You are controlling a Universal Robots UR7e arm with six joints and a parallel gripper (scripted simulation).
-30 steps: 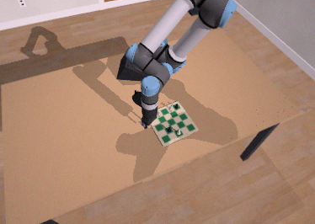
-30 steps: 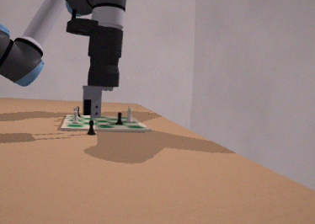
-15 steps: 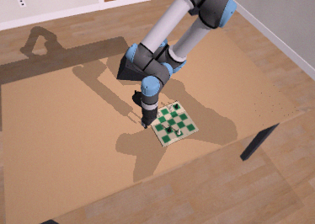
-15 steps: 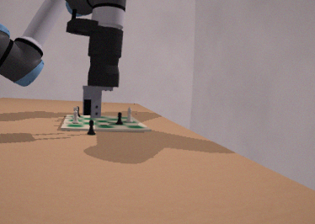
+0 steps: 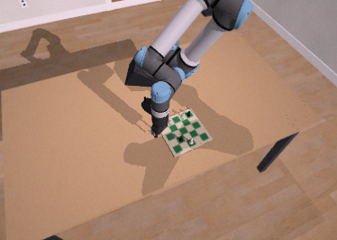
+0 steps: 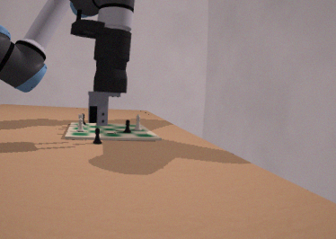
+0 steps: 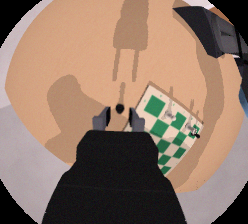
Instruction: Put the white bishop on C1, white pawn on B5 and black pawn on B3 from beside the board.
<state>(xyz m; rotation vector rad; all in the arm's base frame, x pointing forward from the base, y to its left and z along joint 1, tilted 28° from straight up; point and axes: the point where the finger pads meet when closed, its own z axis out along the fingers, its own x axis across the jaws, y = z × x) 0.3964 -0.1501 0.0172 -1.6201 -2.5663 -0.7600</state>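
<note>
Now: hand 30 mm short of the chessboard, 140 mm to the right of it and 50 mm above it. Round my hand: white pawn (40 mm behind, 100 mm to the left, 40 mm below).
</note>
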